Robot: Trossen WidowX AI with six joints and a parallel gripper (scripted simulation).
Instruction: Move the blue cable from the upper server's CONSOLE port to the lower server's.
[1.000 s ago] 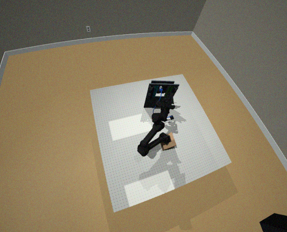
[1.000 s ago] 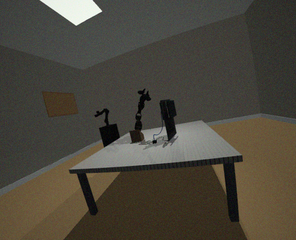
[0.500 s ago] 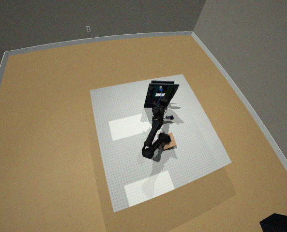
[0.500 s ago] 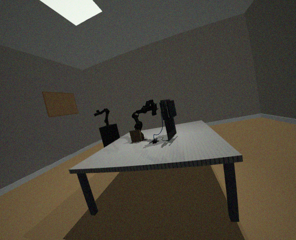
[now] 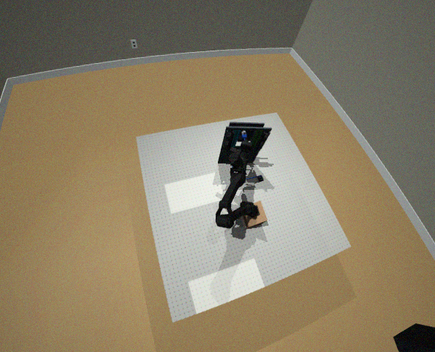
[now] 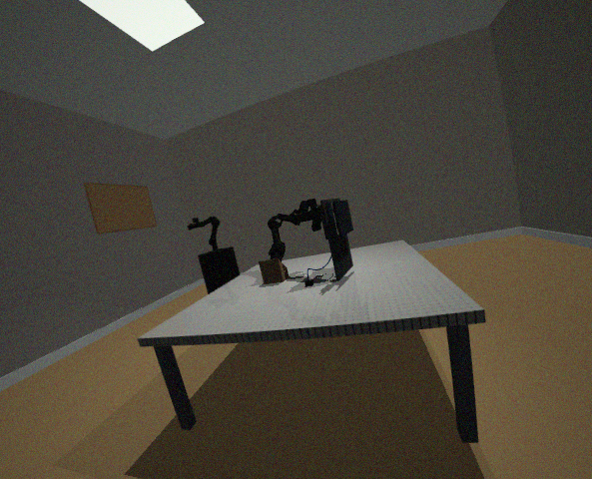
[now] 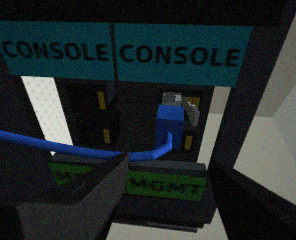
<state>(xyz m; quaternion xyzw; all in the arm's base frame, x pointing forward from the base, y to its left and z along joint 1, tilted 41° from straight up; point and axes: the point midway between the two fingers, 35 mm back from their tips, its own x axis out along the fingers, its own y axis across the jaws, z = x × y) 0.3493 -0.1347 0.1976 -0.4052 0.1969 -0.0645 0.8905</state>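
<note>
The cable plug lies 60 mm ahead of my gripper tip, 10 mm to the right of it and 10 mm above it. The rest, counted from my gripper tip: black piece (120 mm behind, 180 mm to the right, 340 mm below).
</note>
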